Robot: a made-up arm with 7 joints.
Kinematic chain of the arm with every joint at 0, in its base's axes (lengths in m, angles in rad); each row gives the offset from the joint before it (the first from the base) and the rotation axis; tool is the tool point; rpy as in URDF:
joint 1: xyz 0 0 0.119 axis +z
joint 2: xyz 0 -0.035 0.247 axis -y
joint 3: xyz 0 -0.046 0.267 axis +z
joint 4: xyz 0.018 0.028 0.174 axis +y
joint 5: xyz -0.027 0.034 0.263 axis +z
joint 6: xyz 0 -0.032 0.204 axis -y
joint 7: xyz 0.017 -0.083 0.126 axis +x
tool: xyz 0 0 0 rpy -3.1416 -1.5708 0
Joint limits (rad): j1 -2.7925..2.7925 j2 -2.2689..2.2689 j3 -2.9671..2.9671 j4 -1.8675..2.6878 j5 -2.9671..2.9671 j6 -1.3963..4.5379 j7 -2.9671..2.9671
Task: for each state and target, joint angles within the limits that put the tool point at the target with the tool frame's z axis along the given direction. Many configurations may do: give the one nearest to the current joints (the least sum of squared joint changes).
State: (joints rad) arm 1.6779 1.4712 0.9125 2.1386 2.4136 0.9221 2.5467
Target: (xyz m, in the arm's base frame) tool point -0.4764 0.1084 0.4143 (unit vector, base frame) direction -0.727 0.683 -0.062
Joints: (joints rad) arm 0.8232 1.8380 1.3133 1.7463 2.0811 1.2030 2.5467
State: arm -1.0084 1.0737 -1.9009 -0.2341 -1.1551 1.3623 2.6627
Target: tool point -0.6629 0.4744 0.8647 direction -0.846 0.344 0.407
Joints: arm -0.5538 1.0927 -1.5032 0.0925 -0.8397 1.4859 2.6627
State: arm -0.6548 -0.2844 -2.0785 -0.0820 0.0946 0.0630 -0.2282
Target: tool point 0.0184 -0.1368 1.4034 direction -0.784 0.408 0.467
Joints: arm -0.6318 -0.0758 -2.2460 0.2261 -0.8354 0.5704 -0.2282
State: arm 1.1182 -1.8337 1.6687 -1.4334 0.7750 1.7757 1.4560
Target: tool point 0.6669 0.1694 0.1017 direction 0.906 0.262 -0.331
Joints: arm 1.2829 -1.8415 1.7825 -1.3741 -0.0294 1.1502 1.4560
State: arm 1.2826 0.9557 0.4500 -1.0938 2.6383 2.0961 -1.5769
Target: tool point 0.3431 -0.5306 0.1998 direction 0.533 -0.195 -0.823
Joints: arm 1.9051 1.0429 0.2714 -1.8675 2.3603 1.8357 -1.5769
